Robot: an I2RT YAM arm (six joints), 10 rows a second.
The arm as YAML. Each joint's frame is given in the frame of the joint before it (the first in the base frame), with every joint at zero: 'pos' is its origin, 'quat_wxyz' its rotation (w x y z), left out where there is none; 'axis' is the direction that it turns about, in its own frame. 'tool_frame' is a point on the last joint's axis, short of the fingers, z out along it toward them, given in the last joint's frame.
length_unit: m
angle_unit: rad
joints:
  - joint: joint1
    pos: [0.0, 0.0, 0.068]
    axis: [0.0, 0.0, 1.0]
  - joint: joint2
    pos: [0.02, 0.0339, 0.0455]
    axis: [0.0, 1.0, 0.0]
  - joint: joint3
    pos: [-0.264, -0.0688, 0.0]
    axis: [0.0, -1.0, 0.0]
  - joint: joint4
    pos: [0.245, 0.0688, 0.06]
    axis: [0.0, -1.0, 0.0]
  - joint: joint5
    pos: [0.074, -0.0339, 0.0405]
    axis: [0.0, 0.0, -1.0]
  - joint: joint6
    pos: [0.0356, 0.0, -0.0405]
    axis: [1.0, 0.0, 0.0]
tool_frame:
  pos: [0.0, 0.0, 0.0]
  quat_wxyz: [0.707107, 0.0, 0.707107, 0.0]
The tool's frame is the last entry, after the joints.
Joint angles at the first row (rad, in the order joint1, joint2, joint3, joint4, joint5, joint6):
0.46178, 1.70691, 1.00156, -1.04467, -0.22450, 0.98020
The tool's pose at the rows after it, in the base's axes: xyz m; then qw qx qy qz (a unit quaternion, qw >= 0):
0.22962 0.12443 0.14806 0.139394 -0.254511 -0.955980 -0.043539
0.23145 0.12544 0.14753 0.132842 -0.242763 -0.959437 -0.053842
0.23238 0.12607 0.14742 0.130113 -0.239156 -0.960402 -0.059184
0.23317 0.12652 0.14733 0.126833 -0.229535 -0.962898 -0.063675
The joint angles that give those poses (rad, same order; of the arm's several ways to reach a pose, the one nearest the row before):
0.46291, 1.70689, 0.97179, -0.99089, -0.24967, 0.96379
0.46254, 1.70690, 0.97066, -0.96914, -0.25502, 0.94091
0.46256, 1.70691, 0.97065, -0.95882, -0.25921, 0.93444
0.46255, 1.70691, 0.97068, -0.95045, -0.26074, 0.91536

